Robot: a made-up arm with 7 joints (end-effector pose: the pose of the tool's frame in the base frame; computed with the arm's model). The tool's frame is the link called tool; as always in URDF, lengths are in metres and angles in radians.
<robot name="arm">
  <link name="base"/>
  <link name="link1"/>
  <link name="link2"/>
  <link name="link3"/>
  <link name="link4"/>
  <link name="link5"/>
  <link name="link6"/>
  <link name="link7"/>
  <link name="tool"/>
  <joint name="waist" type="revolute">
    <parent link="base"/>
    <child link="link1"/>
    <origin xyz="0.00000 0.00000 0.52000"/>
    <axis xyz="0 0 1"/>
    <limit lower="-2.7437" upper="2.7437" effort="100" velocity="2.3"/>
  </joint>
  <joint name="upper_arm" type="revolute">
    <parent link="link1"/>
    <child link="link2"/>
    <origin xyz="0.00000 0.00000 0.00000"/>
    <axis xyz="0 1 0"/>
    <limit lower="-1.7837" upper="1.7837" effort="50" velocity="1.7"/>
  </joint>
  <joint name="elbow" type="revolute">
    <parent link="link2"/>
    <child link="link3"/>
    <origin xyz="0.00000 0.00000 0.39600"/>
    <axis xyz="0 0 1"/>
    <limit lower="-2.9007" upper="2.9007" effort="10" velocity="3.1"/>
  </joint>
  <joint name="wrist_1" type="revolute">
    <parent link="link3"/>
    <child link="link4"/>
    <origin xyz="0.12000 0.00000 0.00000"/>
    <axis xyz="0 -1 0"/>
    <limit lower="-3.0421" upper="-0.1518" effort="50" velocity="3.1"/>
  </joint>
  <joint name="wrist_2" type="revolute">
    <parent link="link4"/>
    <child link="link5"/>
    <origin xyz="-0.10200 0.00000 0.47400"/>
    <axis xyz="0 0 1"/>
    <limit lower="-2.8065" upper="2.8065" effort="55" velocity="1.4"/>
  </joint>
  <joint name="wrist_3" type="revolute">
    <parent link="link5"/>
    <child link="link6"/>
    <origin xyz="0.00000 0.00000 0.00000"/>
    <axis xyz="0 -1 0"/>
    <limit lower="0.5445" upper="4.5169" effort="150" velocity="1.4"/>
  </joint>
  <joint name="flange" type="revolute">
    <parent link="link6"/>
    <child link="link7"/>
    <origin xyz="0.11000 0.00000 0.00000"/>
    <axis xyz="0 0 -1"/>
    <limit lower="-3.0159" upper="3.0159" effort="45" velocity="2.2"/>
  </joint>
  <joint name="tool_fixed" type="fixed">
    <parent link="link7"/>
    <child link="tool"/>
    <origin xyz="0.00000 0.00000 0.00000" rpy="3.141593 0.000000 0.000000"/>
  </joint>
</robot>
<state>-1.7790 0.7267 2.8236 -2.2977 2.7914 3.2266 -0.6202</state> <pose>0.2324 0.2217 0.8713 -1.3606 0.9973 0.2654</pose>
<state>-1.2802 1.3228 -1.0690 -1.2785 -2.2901 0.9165 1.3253</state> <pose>-0.3286 -0.8687 0.4471 -0.1821 0.3479 -0.9210</pose>
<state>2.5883 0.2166 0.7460 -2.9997 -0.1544 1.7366 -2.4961</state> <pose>-0.2801 -0.0856 0.3099 -2.0679 0.1910 -1.6122</pose>
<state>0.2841 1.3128 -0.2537 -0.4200 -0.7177 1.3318 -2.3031</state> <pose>0.9812 0.1956 0.5055 0.9005 2.4440 -1.4629</pose>
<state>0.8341 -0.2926 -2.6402 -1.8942 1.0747 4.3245 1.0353</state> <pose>-0.2177 -0.5583 0.7620 -1.3257 -1.2695 1.7514</pose>
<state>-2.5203 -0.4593 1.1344 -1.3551 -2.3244 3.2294 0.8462</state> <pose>0.3851 -0.3987 1.0620 1.1873 0.4468 -0.0119</pose>
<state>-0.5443 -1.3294 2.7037 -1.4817 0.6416 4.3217 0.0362</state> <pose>-0.4383 0.5291 0.2442 -0.8207 -1.2907 -1.0934</pose>
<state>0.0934 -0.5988 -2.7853 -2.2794 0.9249 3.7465 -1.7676</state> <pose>-0.5601 -0.1716 0.4276 1.3152 -2.1598 -0.5642</pose>
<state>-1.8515 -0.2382 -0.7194 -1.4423 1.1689 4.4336 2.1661</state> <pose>-0.3721 -0.0956 1.1396 1.2495 -1.3745 -2.5286</pose>
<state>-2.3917 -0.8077 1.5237 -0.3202 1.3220 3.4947 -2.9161</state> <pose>0.4853 0.2724 1.1843 -0.0206 0.4934 0.5310</pose>
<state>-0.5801 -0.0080 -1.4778 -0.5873 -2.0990 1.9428 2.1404</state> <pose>-0.1494 -0.3402 1.4418 -0.9054 -0.4387 0.7371</pose>
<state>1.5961 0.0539 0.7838 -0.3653 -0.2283 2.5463 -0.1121</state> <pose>-0.1120 0.1289 1.4788 -0.3912 -0.9720 -1.0150</pose>
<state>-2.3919 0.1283 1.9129 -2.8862 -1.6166 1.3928 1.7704</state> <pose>0.3290 -0.1745 0.3932 1.3280 -0.7147 0.0134</pose>
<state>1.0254 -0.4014 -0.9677 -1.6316 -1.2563 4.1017 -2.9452</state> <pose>0.3922 -0.0987 1.1071 -0.8229 0.4761 -0.1344</pose>
